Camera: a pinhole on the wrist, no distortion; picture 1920 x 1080 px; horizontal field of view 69.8 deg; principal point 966.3 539.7 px. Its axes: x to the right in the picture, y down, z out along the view. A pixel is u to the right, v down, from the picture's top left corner.
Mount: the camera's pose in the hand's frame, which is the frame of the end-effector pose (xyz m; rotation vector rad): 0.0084 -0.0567 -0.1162 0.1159 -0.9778 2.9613
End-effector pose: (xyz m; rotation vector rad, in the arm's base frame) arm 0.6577 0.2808 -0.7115 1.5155 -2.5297 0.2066
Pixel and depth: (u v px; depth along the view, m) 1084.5 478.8 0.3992
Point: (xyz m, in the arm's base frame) 0.8861 0.1027 -0.9155
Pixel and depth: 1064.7 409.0 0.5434
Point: 0.9232 0.0410 -1.0450
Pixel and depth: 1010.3 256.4 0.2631
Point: 0.7877 0.1575 -0.8269
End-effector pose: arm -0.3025 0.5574 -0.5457 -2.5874 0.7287 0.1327
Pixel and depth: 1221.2 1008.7 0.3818
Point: -0.1356 0.9260 -0.4894
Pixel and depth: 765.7 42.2 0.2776
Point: -0.1645 0.7035 -0.6506
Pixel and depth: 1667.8 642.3 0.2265
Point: -0.2742 0.7862 -0.5030
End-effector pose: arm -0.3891 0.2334 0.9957 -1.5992 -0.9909 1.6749
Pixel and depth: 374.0 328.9 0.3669
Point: -0.6174 0.4959 1.0845
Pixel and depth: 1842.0 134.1 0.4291
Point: -0.7058 0.1182 1.2944
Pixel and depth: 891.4 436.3 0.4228
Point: -0.6505 0.4092 1.1999
